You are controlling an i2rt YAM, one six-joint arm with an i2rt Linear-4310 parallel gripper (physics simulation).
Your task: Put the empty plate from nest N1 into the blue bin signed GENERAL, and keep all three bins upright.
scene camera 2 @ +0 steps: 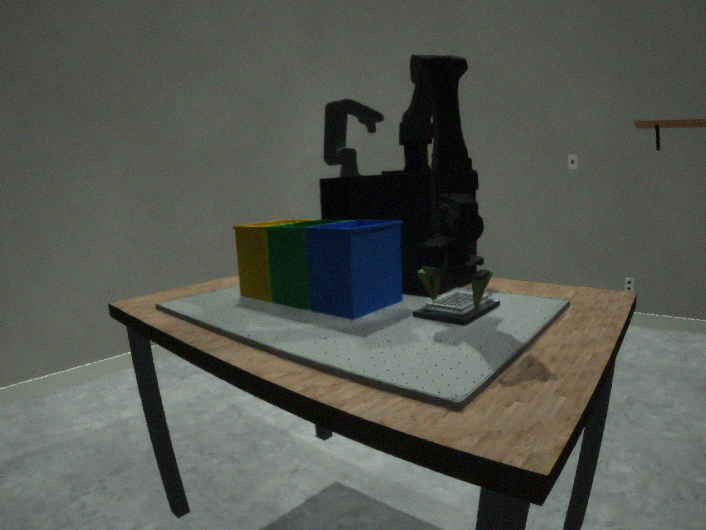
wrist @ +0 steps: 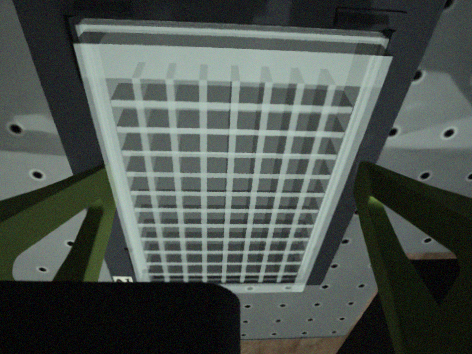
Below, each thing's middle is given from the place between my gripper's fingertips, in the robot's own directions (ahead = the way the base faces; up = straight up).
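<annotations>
The clear gridded plate (scene camera 2: 458,302) has my hand 1 cm past it. The dark nest (scene camera 2: 482,310) is 1 cm behind my hand and 1 cm below it. I see the blue bin (scene camera 2: 354,267) 7 cm ahead of my hand, 20 cm to the right of it and 8 cm above it, and there is the green bin (scene camera 2: 287,247) as well, 34 cm to the right of my hand, 8 cm above it and 8 cm ahead of it. Going by their middles, the green bin is the farthest from my hand of the things named here.
</annotations>
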